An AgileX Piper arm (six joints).
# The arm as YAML. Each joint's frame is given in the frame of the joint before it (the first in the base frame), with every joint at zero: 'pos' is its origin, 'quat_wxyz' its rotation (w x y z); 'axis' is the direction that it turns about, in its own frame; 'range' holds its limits. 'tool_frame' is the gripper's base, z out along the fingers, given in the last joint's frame.
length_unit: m
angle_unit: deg
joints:
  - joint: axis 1
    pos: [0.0, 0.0, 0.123]
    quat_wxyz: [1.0, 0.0, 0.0, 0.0]
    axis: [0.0, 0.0, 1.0]
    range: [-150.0, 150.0]
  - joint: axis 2
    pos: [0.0, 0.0, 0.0]
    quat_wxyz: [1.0, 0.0, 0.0, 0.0]
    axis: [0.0, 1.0, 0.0]
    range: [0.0, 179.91]
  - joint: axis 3
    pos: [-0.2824, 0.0, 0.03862]
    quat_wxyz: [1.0, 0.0, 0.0, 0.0]
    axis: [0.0, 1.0, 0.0]
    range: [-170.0, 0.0]
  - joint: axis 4
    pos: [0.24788, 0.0, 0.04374]
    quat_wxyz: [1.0, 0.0, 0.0, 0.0]
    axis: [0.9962, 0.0, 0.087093]
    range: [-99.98, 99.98]
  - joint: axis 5
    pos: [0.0, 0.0, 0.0]
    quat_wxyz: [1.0, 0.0, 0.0, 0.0]
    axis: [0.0, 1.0, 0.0]
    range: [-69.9, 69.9]
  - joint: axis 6
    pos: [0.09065, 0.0, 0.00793]
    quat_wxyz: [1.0, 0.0, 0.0, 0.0]
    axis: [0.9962, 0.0, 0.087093]
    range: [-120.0, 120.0]
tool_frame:
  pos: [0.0, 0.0, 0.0]
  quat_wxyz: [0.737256, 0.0, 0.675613, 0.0]
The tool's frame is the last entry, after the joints.
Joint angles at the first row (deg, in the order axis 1, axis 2, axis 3, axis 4, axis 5, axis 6):
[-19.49, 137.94, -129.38, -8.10, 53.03, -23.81]
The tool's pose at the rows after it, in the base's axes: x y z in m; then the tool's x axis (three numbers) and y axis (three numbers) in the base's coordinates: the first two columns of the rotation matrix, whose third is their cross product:
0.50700 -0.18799 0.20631 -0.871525 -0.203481 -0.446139 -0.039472 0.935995 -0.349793
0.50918 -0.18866 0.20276 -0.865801 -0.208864 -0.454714 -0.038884 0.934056 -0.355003
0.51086 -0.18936 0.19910 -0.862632 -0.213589 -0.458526 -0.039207 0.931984 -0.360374
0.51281 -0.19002 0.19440 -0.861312 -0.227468 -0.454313 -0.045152 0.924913 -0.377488
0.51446 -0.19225 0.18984 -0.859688 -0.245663 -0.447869 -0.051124 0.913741 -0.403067
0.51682 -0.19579 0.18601 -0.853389 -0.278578 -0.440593 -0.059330 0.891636 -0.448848
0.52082 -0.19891 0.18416 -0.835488 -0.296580 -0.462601 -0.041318 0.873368 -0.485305
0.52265 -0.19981 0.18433 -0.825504 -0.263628 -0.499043 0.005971 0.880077 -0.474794
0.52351 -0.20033 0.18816 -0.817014 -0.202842 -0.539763 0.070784 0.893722 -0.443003
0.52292 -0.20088 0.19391 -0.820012 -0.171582 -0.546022 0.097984 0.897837 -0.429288
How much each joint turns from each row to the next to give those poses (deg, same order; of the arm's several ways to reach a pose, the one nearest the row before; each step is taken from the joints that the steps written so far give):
[0.20, 1.01, 0.00, 0.06, -1.36, -0.06]
[0.00, 0.49, 0.00, -0.06, -1.19, -0.03]
[0.00, 0.47, 0.00, -0.20, -0.90, 0.00]
[0.12, 0.60, 0.00, -1.02, -0.96, 0.00]
[0.00, 0.62, 0.00, -1.54, -1.17, 0.00]
[0.00, 0.66, 0.00, -2.70, -2.01, 0.06]
[0.00, 0.59, 0.00, -2.44, -3.30, 1.49]
[0.00, 0.15, 0.00, -0.75, -1.51, 3.24]
[0.00, 0.01, -0.68, -0.23, -0.04, 4.23]
[0.00, -0.01, -1.38, -0.08, 1.81, 1.54]

